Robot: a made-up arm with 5 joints.
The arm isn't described. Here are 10 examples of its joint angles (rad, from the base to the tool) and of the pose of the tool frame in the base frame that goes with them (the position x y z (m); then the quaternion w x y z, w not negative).
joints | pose
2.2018 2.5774 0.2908 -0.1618 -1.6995 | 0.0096 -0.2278 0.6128 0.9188 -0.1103 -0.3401 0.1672
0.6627 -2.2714 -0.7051 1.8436 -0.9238 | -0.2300 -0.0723 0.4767 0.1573 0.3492 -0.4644 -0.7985
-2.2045 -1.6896 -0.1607 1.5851 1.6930 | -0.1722 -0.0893 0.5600 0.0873 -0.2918 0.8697 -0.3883
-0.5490 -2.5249 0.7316 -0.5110 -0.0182 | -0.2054 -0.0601 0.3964 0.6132 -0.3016 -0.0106 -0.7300
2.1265 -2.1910 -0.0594 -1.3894 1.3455 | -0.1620 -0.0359 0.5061 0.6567 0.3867 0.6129 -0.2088
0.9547 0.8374 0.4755 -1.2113 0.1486 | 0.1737 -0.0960 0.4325 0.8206 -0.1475 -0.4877 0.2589
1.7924 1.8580 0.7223 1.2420 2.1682 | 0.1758 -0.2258 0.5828 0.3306 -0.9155 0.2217 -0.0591
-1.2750 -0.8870 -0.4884 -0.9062 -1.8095 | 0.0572 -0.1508 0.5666 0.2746 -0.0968 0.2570 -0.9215
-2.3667 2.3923 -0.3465 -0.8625 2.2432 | -0.1021 -0.2810 0.3089 0.2536 0.4726 0.6125 0.5807
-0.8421 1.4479 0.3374 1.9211 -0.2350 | 0.1278 0.0817 0.3084 0.4259 0.2120 0.8431 0.2507
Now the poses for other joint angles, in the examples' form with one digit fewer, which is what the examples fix.
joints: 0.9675 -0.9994 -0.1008 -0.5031 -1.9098
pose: -0.065 -0.180 0.321 0.083 0.353 0.915 -0.177
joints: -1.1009 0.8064 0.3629 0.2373 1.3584
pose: 0.138 0.010 0.386 0.696 0.182 -0.066 0.692
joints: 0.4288 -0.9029 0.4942 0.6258 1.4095
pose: -0.075 -0.261 0.412 0.585 0.272 -0.640 -0.418
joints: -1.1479 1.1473 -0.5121 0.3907 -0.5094
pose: 0.100 0.046 0.274 0.754 -0.468 0.374 0.270
